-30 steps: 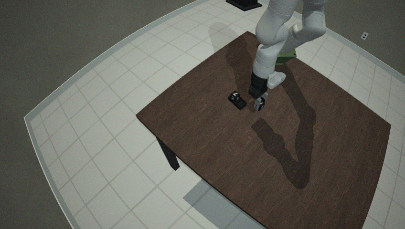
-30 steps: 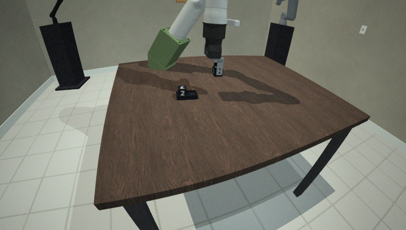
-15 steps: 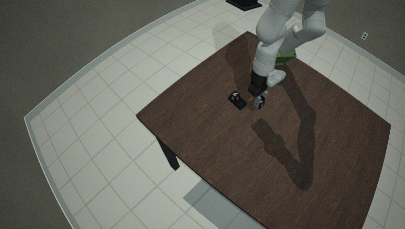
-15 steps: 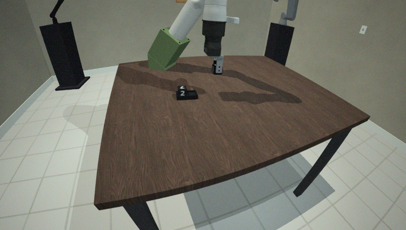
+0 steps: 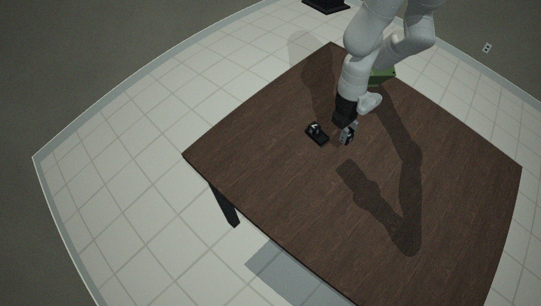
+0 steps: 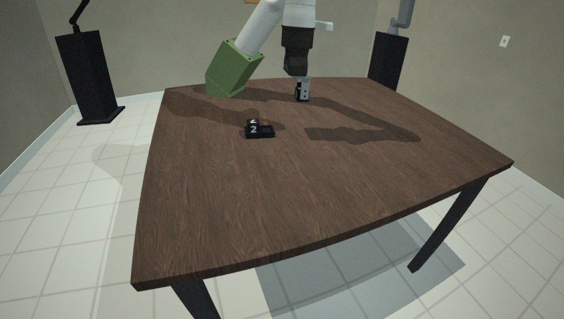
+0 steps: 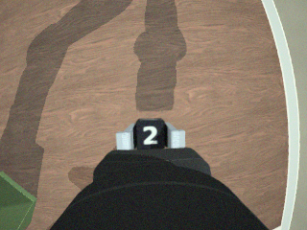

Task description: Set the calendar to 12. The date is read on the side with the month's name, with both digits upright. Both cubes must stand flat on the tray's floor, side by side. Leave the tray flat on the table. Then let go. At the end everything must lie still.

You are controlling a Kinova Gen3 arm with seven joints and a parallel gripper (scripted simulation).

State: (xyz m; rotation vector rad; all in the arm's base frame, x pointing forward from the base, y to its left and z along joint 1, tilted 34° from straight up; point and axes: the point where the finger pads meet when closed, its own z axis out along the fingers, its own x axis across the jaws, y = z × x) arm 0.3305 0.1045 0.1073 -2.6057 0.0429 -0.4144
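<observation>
Now: the black tray 11 cm to the right of my hand and 12 cm below it.
</observation>
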